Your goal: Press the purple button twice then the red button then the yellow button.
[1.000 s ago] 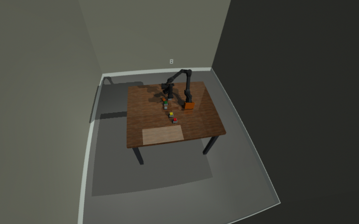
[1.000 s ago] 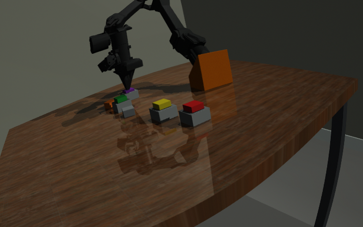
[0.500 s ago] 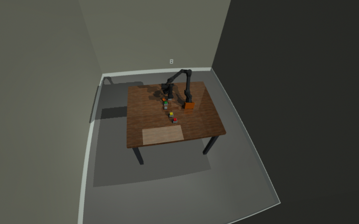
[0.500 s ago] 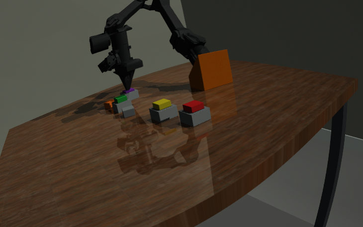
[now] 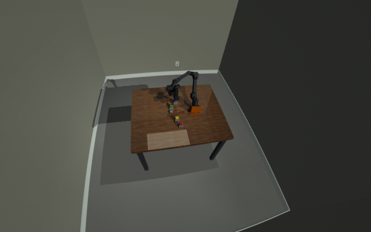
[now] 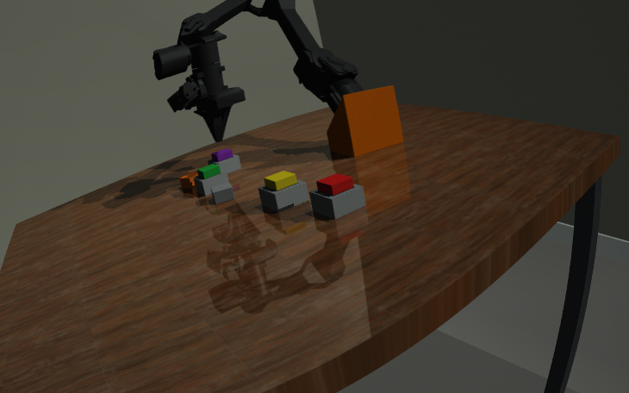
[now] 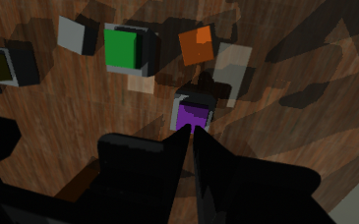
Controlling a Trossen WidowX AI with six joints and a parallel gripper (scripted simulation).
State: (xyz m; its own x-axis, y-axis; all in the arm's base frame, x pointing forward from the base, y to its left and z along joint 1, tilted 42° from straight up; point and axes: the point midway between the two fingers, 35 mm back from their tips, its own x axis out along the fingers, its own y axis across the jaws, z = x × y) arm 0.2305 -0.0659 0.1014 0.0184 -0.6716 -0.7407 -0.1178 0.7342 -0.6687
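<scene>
My gripper tip is now 30 mm above the purple button. From my gripper tip the other things lie so: green button (90 mm to the left, 50 mm ahead, 30 mm below); small grey block (160 mm to the left, 50 mm below, 50 mm ahead); orange block (70 mm ahead, 50 mm below, 20 mm to the left).
</scene>
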